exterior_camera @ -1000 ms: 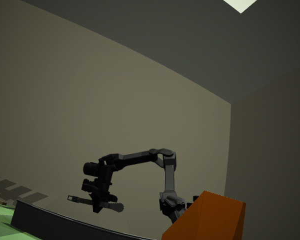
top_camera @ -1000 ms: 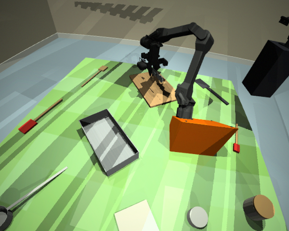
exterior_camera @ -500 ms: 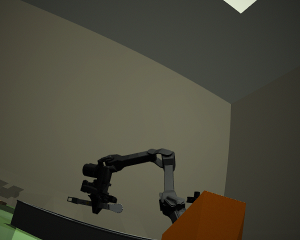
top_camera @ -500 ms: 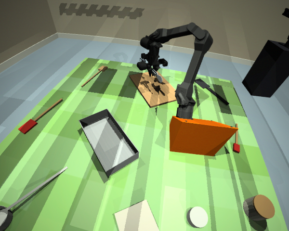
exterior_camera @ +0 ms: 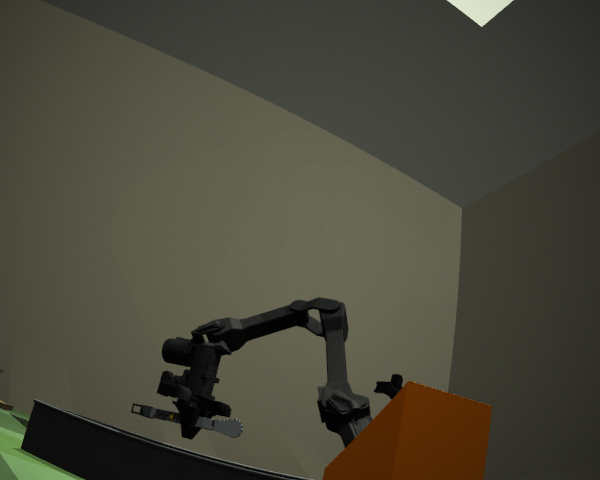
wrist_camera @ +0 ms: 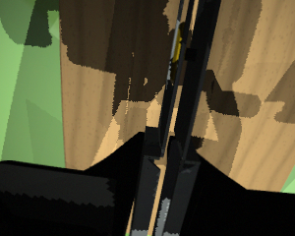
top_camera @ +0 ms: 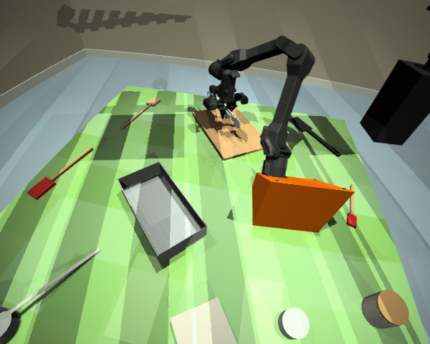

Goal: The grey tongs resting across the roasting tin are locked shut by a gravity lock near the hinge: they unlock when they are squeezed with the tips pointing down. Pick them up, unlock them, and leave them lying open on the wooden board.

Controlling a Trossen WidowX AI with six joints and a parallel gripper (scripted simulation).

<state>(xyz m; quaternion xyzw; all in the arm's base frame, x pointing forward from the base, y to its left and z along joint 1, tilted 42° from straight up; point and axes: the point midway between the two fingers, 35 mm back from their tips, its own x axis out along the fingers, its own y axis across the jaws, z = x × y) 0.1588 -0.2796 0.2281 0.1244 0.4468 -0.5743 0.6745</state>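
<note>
The wooden board is 3 cm behind my gripper tip, 2 cm to the right of it and 7 cm below it. Also, from my gripper tip: roasting tin (19 cm ahead, 45 cm to the left, 5 cm below); red spatula (61 cm ahead, 34 cm to the left, 7 cm below); black spatula (44 cm behind, 6 cm to the right, 7 cm below).
</note>
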